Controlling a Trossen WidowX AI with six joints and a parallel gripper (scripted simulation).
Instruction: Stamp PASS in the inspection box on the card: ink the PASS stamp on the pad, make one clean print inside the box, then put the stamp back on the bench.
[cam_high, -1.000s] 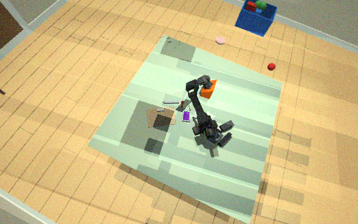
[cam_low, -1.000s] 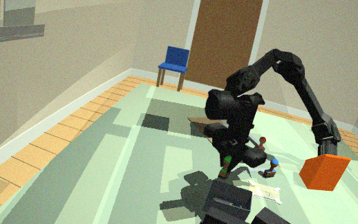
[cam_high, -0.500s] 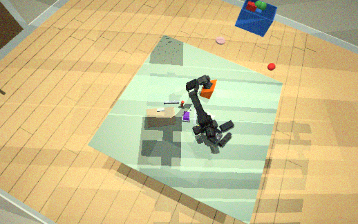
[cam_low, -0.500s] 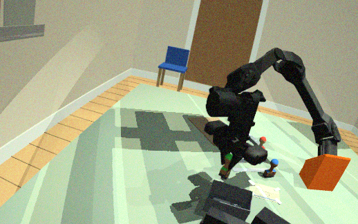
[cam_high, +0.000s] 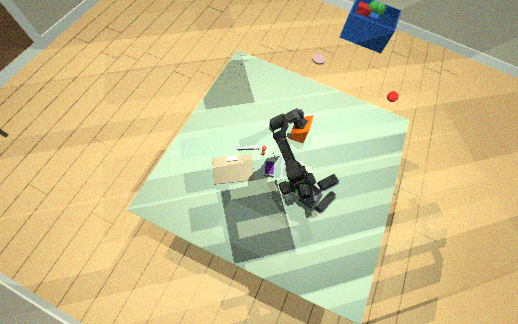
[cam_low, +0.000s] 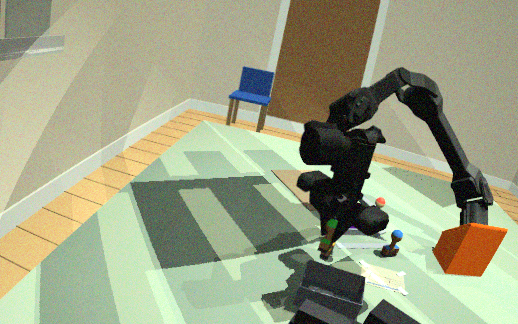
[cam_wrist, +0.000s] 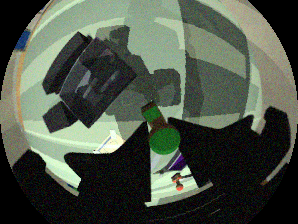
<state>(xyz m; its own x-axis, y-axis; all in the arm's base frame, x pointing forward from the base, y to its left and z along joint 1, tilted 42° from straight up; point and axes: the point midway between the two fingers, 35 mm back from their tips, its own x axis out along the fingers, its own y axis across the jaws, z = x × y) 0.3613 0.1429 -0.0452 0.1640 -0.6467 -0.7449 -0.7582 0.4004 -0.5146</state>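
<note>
My gripper tip is now 6 cm past the purple ink pad, 18 cm to the left of it and 6 cm above it. From my gripper tip the other things lie so: yellow-knobbed stamp (1 cm behind, 5 cm to the right, 5 cm below); green-knobbed stamp (right at my gripper tip); grey box (3 cm behind, 10 cm to the left, 5 cm below).
</note>
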